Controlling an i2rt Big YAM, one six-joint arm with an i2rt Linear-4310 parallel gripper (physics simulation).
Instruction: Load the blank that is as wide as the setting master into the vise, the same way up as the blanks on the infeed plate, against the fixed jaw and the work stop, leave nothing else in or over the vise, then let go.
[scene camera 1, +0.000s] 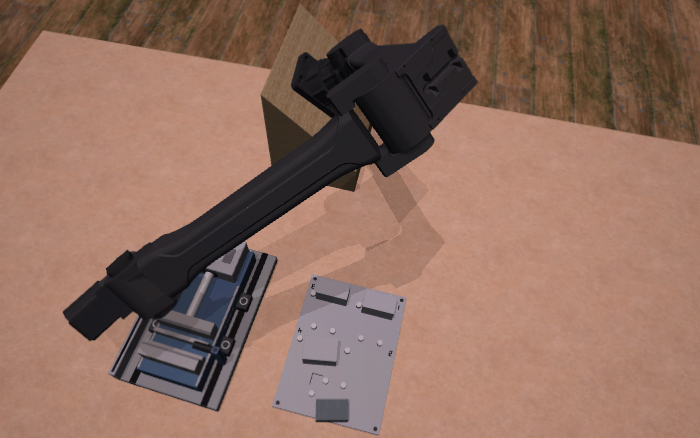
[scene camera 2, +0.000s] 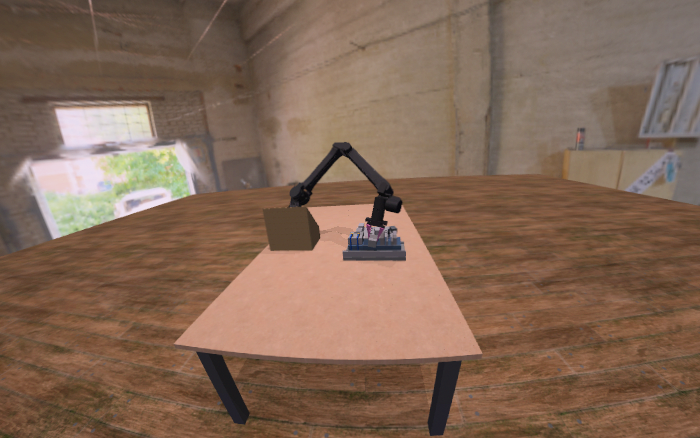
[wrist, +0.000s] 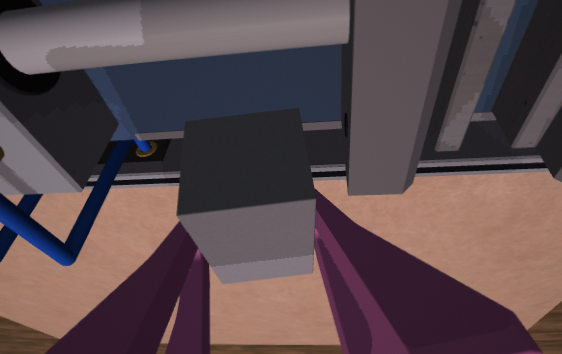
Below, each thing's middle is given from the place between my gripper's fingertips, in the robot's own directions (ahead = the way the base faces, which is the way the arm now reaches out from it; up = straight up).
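Pale cylinder (wrist: 43, 43): 1 cm below my hand, 6 cm to the left of it. Grey infeed plate (scene camera 1: 366, 370): 8 cm below my hand, 3 cm ahead of it and 33 cm to the left of it. Blue vise bed (scene camera 1: 220, 292): 5 cm below my hand, 1 cm ahead of it, 6 cm to the left of it.
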